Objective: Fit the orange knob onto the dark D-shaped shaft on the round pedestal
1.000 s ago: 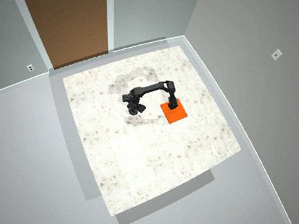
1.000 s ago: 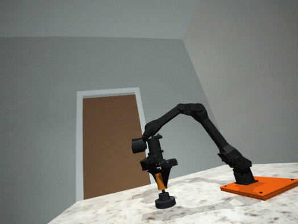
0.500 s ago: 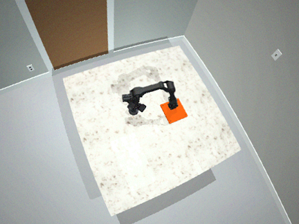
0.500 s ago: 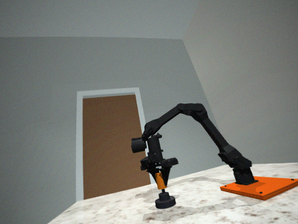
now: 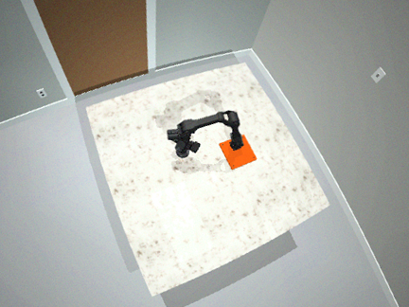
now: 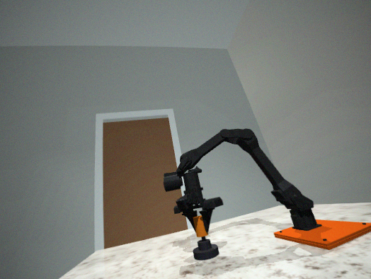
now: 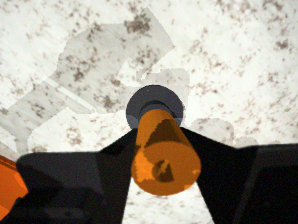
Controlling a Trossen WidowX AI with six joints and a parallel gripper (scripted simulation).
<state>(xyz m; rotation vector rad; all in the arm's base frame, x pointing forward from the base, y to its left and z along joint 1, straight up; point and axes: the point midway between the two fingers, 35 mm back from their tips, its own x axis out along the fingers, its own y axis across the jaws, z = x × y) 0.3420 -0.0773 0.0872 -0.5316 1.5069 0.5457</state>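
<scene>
Now: gripper tip 4 cm above the round pedestal. Round my gripper tip: orange knob 2 cm above.
</scene>
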